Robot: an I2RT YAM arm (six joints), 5 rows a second.
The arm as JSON. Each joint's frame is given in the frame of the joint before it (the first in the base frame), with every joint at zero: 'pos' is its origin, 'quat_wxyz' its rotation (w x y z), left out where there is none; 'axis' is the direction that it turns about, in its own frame. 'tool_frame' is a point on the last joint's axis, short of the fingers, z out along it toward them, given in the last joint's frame.
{
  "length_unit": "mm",
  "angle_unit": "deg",
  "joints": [
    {
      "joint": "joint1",
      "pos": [
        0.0,
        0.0,
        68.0
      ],
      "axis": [
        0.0,
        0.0,
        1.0
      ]
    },
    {
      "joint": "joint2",
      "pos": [
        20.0,
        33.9,
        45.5
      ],
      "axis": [
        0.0,
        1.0,
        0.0
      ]
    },
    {
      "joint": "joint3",
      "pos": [
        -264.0,
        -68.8,
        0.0
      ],
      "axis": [
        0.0,
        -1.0,
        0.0
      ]
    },
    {
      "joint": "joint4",
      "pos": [
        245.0,
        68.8,
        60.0
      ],
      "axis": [
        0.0,
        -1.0,
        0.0
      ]
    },
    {
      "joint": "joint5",
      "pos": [
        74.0,
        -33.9,
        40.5
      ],
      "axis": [
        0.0,
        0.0,
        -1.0
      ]
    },
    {
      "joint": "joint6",
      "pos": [
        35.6,
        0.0,
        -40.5
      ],
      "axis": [
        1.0,
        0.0,
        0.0
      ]
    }
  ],
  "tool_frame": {
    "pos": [
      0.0,
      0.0,
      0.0
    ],
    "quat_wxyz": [
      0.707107,
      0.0,
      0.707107,
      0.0
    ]
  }
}
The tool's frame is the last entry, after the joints.
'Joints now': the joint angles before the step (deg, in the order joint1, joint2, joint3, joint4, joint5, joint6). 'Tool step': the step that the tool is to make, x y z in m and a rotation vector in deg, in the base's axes. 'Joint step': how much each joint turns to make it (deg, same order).
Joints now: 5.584 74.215 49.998 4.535 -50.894 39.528
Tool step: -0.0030 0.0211 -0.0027 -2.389 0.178 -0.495
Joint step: 4.709 0.062 -0.016 -0.880 5.692 -0.606
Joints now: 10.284 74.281 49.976 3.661 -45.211 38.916
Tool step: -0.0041 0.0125 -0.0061 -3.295 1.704 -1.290
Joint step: 3.054 0.003 0.007 -3.285 5.110 -1.380
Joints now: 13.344 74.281 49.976 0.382 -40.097 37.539
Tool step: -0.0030 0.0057 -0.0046 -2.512 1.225 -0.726
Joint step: 1.527 -0.004 0.005 -2.588 2.949 -1.247
